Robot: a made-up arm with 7 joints.
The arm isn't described. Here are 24 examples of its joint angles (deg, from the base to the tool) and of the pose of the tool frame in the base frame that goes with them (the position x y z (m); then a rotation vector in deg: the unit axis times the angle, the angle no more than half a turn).
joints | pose
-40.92 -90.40 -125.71 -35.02 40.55 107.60 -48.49 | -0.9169 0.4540 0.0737 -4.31 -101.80 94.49
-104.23 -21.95 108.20 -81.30 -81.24 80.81 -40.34 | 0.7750 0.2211 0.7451 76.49 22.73 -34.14
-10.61 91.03 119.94 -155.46 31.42 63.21 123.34 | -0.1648 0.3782 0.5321 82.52 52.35 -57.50
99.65 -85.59 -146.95 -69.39 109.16 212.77 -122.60 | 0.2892 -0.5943 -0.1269 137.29 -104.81 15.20
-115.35 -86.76 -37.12 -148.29 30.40 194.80 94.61 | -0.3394 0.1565 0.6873 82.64 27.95 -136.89
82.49 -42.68 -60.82 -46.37 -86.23 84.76 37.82 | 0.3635 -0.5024 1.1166 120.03 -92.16 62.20
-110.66 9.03 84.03 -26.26 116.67 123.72 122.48 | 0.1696 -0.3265 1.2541 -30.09 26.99 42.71
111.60 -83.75 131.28 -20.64 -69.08 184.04 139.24 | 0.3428 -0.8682 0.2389 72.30 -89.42 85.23
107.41 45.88 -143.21 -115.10 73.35 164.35 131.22 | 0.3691 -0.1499 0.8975 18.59 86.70 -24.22
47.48 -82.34 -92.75 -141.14 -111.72 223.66 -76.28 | 0.3022 -0.3115 0.3658 26.40 60.64 92.77
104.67 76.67 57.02 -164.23 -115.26 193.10 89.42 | -0.2504 -0.1982 0.2091 3.50 135.04 -116.61
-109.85 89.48 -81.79 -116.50 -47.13 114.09 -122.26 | -0.7485 0.0720 0.1547 -48.52 12.76 16.26
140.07 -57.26 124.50 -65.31 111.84 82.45 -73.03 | 0.3068 -0.9304 0.3875 -128.44 22.39 -82.71
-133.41 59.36 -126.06 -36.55 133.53 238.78 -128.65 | -0.5166 -0.2637 0.8537 -26.97 -22.39 -100.20
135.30 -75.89 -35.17 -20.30 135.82 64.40 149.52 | 0.7281 -0.6425 0.6904 -49.21 -113.33 80.68
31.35 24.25 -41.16 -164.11 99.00 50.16 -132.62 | 0.2705 -0.0528 -0.0678 -67.11 -15.22 -52.15
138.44 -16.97 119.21 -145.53 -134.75 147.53 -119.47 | -0.0646 -0.4281 0.0728 -29.49 -127.96 64.49
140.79 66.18 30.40 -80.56 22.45 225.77 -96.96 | -0.7216 0.3030 0.1422 20.19 -112.87 -62.21
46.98 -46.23 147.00 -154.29 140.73 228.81 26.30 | -0.2483 0.0529 0.0933 -108.21 -26.96 -56.32
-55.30 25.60 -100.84 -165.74 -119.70 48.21 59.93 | -0.4351 -0.0122 0.1364 13.18 -19.46 -150.54
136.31 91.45 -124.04 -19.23 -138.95 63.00 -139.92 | -0.6903 0.7831 0.3768 75.43 -43.50 -2.89
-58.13 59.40 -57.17 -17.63 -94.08 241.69 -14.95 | 0.3572 -0.6583 0.6222 62.02 103.67 -7.75
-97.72 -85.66 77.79 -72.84 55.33 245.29 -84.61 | 0.5050 0.5475 0.4807 -17.50 33.92 89.90
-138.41 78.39 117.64 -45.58 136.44 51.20 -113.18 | -0.4241 -0.8312 0.7206 -88.98 61.73 111.98
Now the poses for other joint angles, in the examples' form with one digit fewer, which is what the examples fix.
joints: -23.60 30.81 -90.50 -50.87 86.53 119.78 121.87
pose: 0.150 -0.620 1.076 28.9 102.6 -47.9
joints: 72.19 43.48 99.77 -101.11 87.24 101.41 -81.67
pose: -0.672 0.378 0.612 24.7 -51.1 83.9
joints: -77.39 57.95 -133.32 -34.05 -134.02 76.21 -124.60
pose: -0.066 -0.745 1.031 61.8 67.3 76.1
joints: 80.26 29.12 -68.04 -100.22 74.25 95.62 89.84
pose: 0.773 0.282 0.467 -100.1 110.6 57.4
